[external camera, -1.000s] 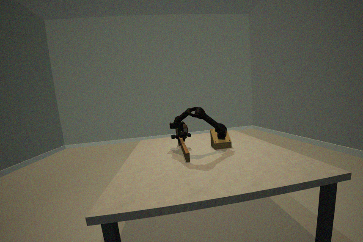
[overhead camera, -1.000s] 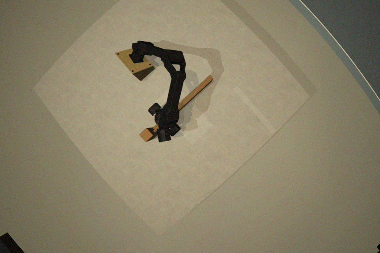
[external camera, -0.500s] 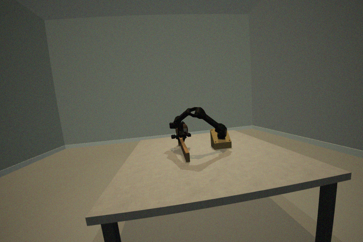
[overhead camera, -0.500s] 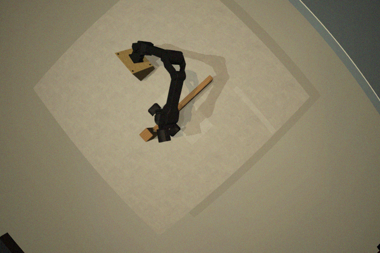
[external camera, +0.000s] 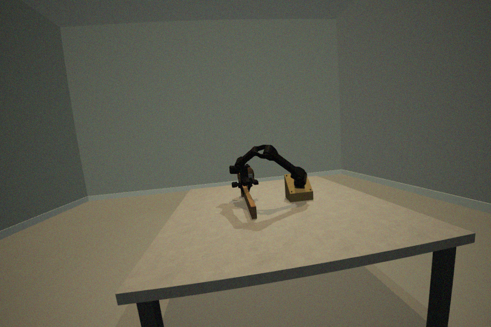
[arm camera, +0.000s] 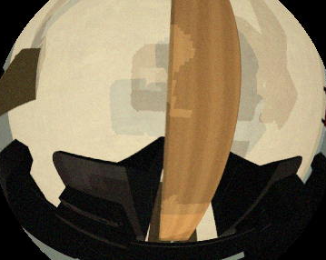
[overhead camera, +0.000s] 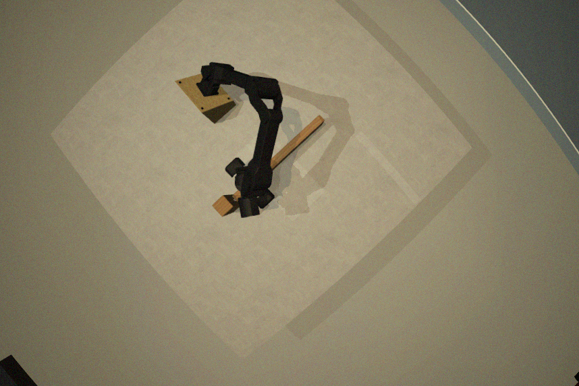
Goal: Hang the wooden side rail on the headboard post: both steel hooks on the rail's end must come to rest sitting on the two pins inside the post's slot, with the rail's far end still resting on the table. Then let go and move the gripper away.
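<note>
My gripper tip is now 2 cm short of the headboard post, 11 cm to the left of it and 4 cm below it.
</note>
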